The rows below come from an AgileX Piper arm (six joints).
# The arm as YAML. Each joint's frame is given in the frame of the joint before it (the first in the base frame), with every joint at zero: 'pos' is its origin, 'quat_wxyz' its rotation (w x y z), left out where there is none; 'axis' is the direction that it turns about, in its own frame. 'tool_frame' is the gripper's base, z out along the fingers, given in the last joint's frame.
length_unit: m
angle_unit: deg
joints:
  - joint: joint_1
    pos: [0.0, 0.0, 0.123]
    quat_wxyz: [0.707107, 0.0, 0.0, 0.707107]
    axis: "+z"
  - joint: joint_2
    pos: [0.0, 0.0, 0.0]
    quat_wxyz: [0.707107, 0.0, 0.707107, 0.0]
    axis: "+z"
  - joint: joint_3
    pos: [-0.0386, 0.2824, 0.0]
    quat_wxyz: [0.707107, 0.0, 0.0, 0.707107]
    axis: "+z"
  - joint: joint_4
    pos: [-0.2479, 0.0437, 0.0]
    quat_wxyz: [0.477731, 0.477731, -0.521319, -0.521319]
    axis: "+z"
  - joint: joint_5
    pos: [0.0, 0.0, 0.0]
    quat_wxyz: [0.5, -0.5, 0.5, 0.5]
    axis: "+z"
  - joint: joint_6
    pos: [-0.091, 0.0, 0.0]
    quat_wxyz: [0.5, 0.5, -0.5, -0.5]
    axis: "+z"
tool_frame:
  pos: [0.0, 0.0, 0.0]
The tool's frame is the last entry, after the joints.
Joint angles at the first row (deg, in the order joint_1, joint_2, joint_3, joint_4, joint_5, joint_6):
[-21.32, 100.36, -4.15, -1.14, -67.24, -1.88]
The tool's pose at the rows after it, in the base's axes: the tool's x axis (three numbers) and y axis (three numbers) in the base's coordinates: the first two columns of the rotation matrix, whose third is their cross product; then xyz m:
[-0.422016 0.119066 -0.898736 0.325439 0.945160 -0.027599 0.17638 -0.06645 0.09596]
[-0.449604 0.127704 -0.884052 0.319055 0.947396 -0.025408 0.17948 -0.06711 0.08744]
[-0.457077 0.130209 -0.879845 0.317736 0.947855 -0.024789 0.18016 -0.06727 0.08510]
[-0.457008 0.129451 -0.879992 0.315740 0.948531 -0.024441 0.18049 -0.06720 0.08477]
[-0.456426 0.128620 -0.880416 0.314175 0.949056 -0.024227 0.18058 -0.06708 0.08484]
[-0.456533 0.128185 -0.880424 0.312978 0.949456 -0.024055 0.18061 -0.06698 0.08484]
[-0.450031 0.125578 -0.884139 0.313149 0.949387 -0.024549 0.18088 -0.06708 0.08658]
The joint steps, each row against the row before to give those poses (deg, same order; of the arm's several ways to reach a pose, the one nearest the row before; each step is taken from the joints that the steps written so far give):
[0.01, 3.73, -0.05, -0.35, -1.70, -0.02]
[0.00, 3.05, -0.90, -0.34, -0.28, 0.00]
[-0.01, 0.81, -0.23, -0.07, -0.07, 0.00]
[0.00, 0.18, -0.06, -0.12, -0.13, 0.00]
[0.00, 0.00, 0.00, -0.10, -0.05, 0.00]
[0.00, 0.00, 0.00, -0.07, 0.00, 0.00]
[0.01, -0.56, 0.00, 0.00, 0.11, 0.00]

